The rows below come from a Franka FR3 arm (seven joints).
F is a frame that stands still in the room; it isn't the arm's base.
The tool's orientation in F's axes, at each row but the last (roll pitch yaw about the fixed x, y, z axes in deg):
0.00 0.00 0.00
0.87 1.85 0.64
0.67 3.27 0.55
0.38 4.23 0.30
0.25 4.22 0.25
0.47 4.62 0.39
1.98 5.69 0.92
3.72 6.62 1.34
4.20 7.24 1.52
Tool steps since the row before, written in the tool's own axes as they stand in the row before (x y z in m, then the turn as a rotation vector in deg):
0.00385 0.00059 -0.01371 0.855 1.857 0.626
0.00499 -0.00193 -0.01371 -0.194 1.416 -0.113
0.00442 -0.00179 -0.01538 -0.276 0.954 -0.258
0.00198 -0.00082 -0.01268 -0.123 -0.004 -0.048
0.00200 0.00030 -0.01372 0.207 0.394 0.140
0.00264 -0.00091 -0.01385 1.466 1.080 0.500
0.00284 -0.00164 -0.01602 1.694 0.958 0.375
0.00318 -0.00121 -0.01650 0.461 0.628 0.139
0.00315 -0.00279 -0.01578 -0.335 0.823 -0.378
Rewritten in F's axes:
0.00385 0.00059 -0.01371 0.855 1.857 0.626
0.00456 -0.00167 -0.01389 -0.213 1.415 -0.085
0.00355 -0.00158 -0.01563 -0.299 0.954 -0.231
0.00104 -0.00073 -0.01280 -0.126 -0.004 -0.039
0.00098 0.00036 -0.01383 0.215 0.394 0.126
0.00152 -0.00079 -0.01402 1.495 1.086 0.389
0.00125 -0.00107 -0.01627 1.711 0.972 0.238
0.00125 -0.00011 -0.01680 0.464 0.629 0.125
0.00116 -0.00160 -0.01621 -0.395 0.838 -0.272

